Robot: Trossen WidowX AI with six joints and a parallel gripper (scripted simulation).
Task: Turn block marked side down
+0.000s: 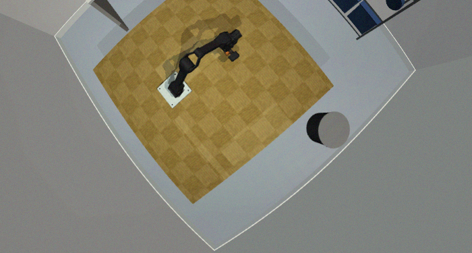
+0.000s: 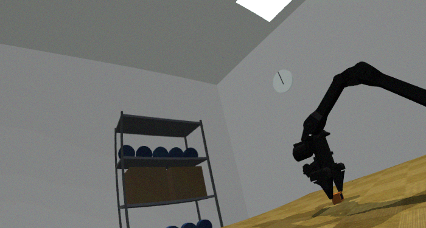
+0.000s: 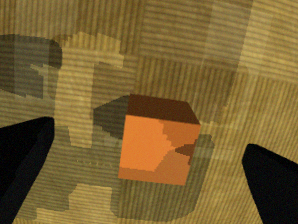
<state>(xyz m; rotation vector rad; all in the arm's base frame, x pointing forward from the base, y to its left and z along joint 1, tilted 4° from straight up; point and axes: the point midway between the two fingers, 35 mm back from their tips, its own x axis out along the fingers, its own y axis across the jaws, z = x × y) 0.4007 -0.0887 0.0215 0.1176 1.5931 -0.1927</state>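
The orange block is 1 cm below my gripper tip and 1 cm behind it.
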